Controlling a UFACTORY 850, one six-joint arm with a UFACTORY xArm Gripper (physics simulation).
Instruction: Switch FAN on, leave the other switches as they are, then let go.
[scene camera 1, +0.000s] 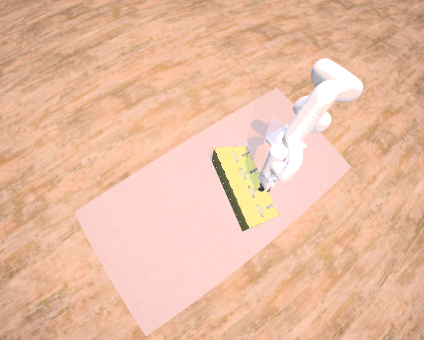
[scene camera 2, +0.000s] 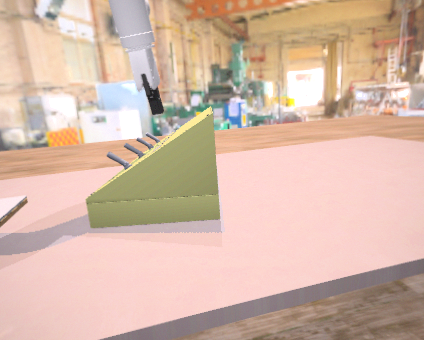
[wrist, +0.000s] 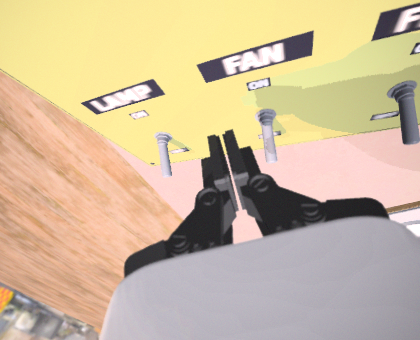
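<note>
The FAN switch (wrist: 269, 140) is a grey lever under the FAN label (wrist: 255, 56) on the yellow sloped box (scene camera 1: 232, 172) (scene camera 2: 170, 175) (wrist: 150, 30). It leans down the slope, away from its ON mark (wrist: 258, 84) and over its lower mark. The LAMP switch (wrist: 165, 157), to its left, leans the same way. A third switch (wrist: 408, 117) at the right also leans down. My gripper (scene camera 1: 263, 189) (scene camera 2: 158, 111) (wrist: 225, 150) is shut and empty, above the slope. In the wrist view its tips appear between the LAMP and FAN levers. It hides the FAN lever in scene camera 1.
The box stands on a pink table top (scene camera 1: 150, 240) (scene camera 2: 320, 200). Four levers line its slope in scene camera 2, the nearest lever (scene camera 2: 118, 160) sticking out at the left. My white arm (scene camera 1: 305, 117) reaches in from the upper right in scene camera 1.
</note>
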